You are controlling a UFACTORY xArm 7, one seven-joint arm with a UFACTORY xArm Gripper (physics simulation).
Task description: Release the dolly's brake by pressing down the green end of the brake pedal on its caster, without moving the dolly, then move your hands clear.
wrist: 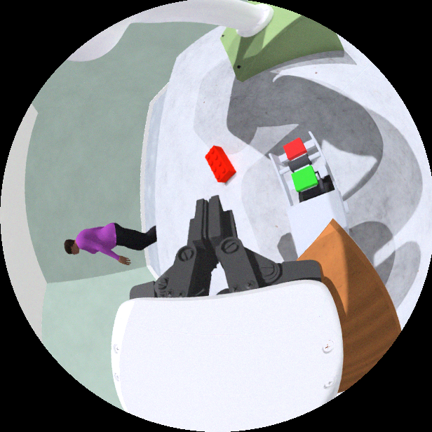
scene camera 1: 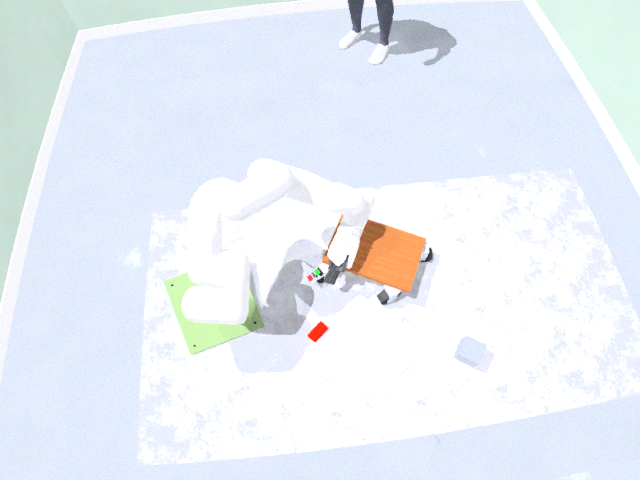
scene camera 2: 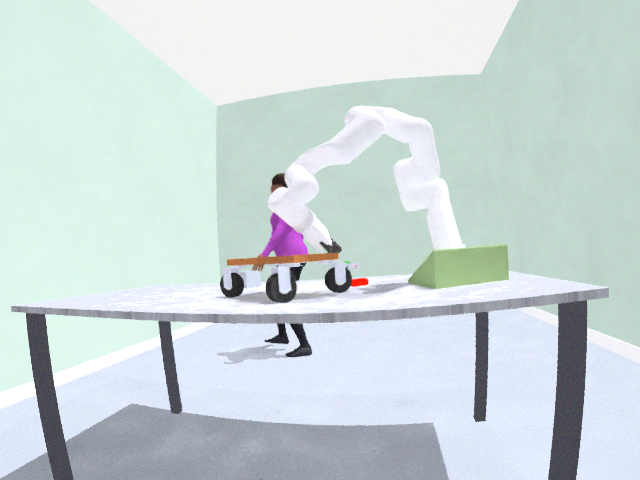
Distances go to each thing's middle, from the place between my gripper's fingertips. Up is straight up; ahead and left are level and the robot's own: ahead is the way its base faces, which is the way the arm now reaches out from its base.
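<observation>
The dolly (scene camera 1: 387, 255) is 170 mm ahead of my hand, 80 mm to the left of it and 70 mm below it. With respect to the caster (scene camera 2: 340, 275), my gripper is 70 mm to the right of it, 80 mm above it and 10 mm short of it.
</observation>
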